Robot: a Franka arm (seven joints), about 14 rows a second.
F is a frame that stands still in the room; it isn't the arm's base.
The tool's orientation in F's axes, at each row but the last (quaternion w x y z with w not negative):
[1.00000 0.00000 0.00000 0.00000]
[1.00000 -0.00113 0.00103 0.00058]
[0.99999 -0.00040 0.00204 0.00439]
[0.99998 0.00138 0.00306 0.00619]
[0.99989 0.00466 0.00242 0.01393]
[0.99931 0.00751 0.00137 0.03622]
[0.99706 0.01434 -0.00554 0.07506]
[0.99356 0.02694 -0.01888 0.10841]
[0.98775 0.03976 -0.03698 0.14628]
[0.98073 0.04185 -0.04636 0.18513]
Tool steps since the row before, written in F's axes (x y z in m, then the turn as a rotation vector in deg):
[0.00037 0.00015 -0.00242 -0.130 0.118 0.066]
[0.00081 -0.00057 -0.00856 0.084 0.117 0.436]
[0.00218 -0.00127 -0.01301 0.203 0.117 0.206]
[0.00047 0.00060 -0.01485 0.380 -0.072 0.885]
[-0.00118 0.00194 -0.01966 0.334 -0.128 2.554]
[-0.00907 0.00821 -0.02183 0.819 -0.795 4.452]
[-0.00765 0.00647 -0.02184 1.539 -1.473 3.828]
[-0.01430 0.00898 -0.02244 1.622 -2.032 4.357]
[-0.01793 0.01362 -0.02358 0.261 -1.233 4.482]
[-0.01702 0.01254 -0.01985 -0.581 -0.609 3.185]
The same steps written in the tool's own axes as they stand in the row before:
[0.00037 0.00015 -0.00242 -0.130 0.118 0.066]
[0.00083 -0.00055 -0.00856 0.083 0.116 0.436]
[0.00222 -0.00128 -0.01300 0.203 0.115 0.207]
[0.00057 0.00055 -0.01485 0.374 -0.074 0.888]
[-0.00103 0.00179 -0.01968 0.318 -0.113 2.557]
[-0.00840 0.00851 -0.02198 0.750 -0.785 4.466]
[-0.00688 0.00693 -0.02195 1.352 -1.580 3.856]
[-0.01300 0.01074 -0.02246 1.336 -2.117 4.413]
[-0.01521 0.01663 -0.02356 0.276 -0.949 4.550]
[-0.01339 0.01659 -0.01966 -0.418 -0.145 3.264]

